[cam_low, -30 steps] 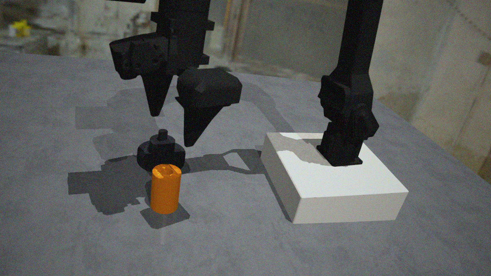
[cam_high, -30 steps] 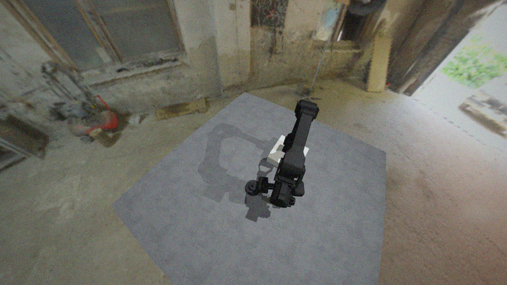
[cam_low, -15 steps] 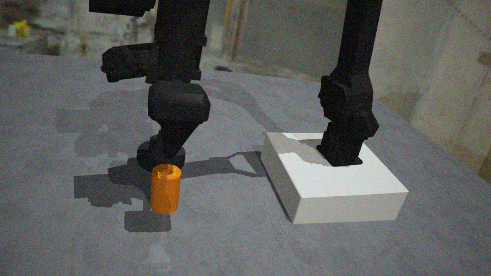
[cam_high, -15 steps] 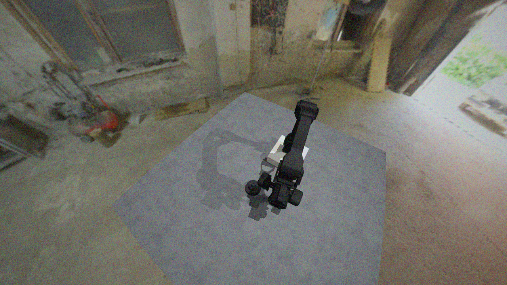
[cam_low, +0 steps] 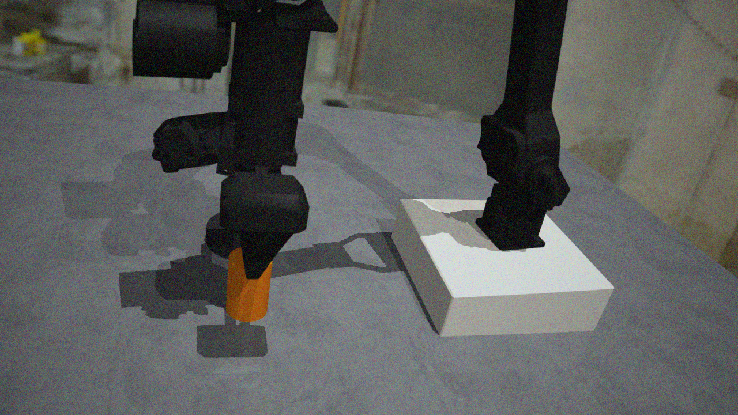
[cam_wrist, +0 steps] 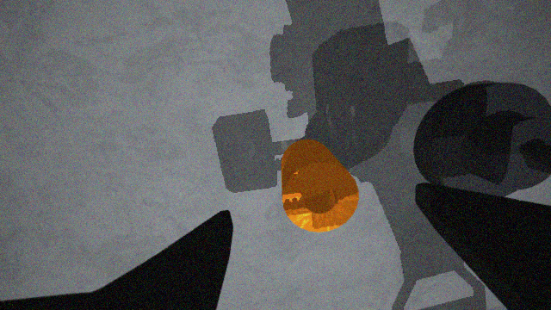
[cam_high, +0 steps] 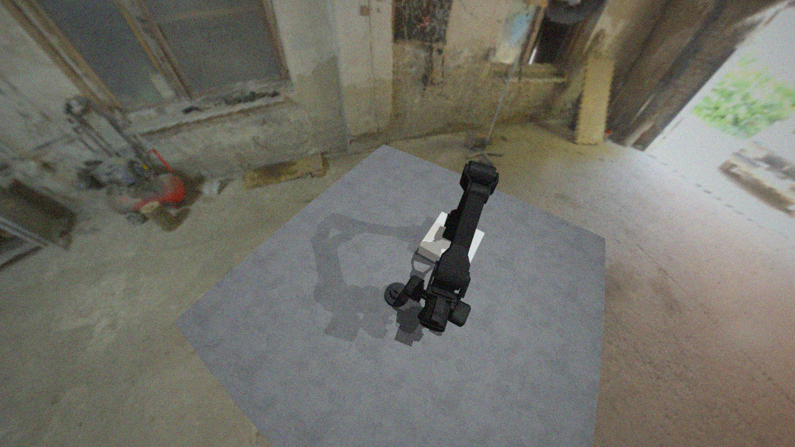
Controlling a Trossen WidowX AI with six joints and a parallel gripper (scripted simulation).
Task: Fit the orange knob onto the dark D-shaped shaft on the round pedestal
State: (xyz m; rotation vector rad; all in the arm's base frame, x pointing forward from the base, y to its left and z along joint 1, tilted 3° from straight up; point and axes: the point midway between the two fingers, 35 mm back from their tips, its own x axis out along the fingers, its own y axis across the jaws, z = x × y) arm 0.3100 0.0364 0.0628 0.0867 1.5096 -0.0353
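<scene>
Now: the orange knob 4 cm below my gripper tip. The rest, counted from my gripper tip: short shaft (13 cm to the right, 4 cm below, 1 cm behind).
</scene>
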